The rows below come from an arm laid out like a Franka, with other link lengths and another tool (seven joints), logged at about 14 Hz.
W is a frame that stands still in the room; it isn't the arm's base.
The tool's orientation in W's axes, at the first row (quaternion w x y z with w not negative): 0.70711, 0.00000, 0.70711, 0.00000
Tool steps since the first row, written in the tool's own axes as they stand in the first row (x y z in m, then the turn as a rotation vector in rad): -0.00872, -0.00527, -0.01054, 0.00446, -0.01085, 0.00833; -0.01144, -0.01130, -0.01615, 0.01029, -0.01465, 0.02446; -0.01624, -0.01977, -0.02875, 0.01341, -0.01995, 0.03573; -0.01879, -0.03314, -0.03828, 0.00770, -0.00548, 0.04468; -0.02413, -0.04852, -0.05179, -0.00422, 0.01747, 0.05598
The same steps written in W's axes. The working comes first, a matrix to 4 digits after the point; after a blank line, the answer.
The tool's axes in the first row as the columns of a matrix, in W's axes (used below as rounded here):
0.0000, 0.0000, 1.0000
0.0000, 1.0000, 0.0000
-1.0000, 0.0000, 0.0000

-0.01054, -0.00527, 0.00872, 0.00833, -0.01085, -0.00446; -0.01615, -0.01130, 0.01144, 0.02446, -0.01465, -0.01029; -0.02875, -0.01977, 0.01624, 0.03573, -0.01995, -0.01341; -0.03828, -0.03314, 0.01879, 0.04468, -0.00548, -0.00770; -0.05179, -0.04852, 0.02413, 0.05598, 0.01747, 0.00422
